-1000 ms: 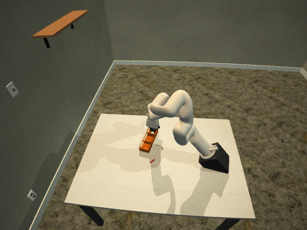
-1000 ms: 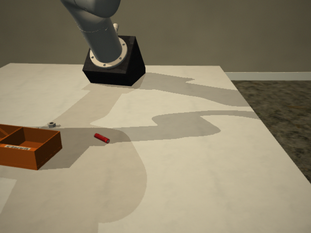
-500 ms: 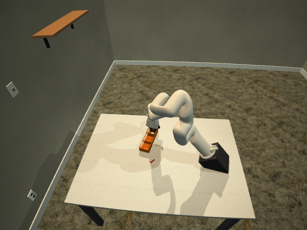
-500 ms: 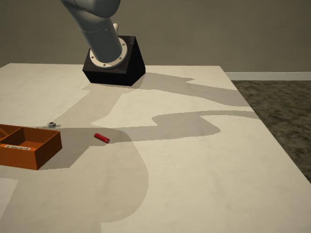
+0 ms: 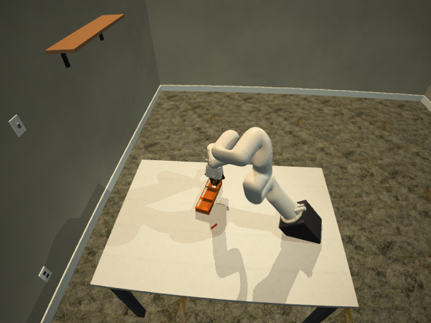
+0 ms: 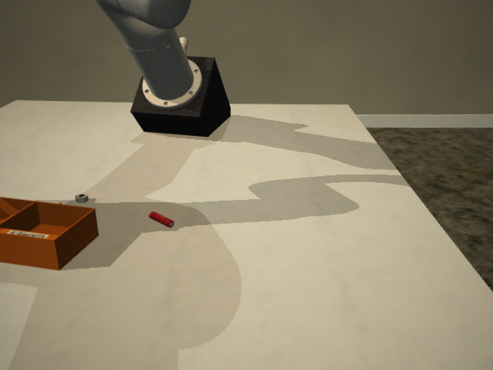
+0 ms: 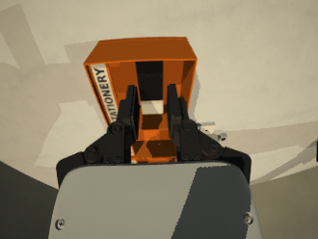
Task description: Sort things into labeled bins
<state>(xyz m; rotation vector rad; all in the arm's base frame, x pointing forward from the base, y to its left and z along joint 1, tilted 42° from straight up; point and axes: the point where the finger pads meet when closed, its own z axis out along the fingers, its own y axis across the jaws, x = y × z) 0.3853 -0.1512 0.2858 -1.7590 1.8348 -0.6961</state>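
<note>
The black thing lies 1 cm to the left of my hand and 3 cm below it. Also, from my hand: white domino: 6 cm behind, 11 cm to the left, 5 cm below; then grey ribbed block: 1 cm ahead, 4 cm below; then grey nut: 12 cm behind, 14 cm to the left, 5 cm below.
</note>
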